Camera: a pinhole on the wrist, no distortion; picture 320 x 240 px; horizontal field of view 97.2 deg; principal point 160.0 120.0 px. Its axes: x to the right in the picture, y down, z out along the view. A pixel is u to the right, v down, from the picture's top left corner.
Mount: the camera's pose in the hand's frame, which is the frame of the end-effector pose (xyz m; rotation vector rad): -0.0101 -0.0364 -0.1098 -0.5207 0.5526 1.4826
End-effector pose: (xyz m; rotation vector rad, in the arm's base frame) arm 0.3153 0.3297 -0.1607 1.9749 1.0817 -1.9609
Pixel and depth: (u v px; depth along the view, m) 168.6 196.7 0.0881
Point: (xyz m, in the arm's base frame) 0.3722 0.3164 -0.1129
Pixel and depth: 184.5 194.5 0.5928
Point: 0.3673 -0.2607 -0.0744
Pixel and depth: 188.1 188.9 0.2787
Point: 0.3816 0.1007 -0.1120
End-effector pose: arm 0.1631 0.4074 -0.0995 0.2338 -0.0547 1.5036
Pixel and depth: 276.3 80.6 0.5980
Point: -0.5338 0.6108 0.0550
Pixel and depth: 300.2 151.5 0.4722
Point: -0.4715 0.3504 -0.0826
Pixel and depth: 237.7 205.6 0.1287
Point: 0.0501 0.3402 -0.1556
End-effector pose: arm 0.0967 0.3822 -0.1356 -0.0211 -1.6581 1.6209
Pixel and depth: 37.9 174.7 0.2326
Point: 0.0773 0.1584 -0.1217
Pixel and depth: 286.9 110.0 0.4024
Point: -0.1599 0.5129 -0.5441
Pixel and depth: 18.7 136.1 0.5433
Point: -0.1548 -0.2182 0.0171
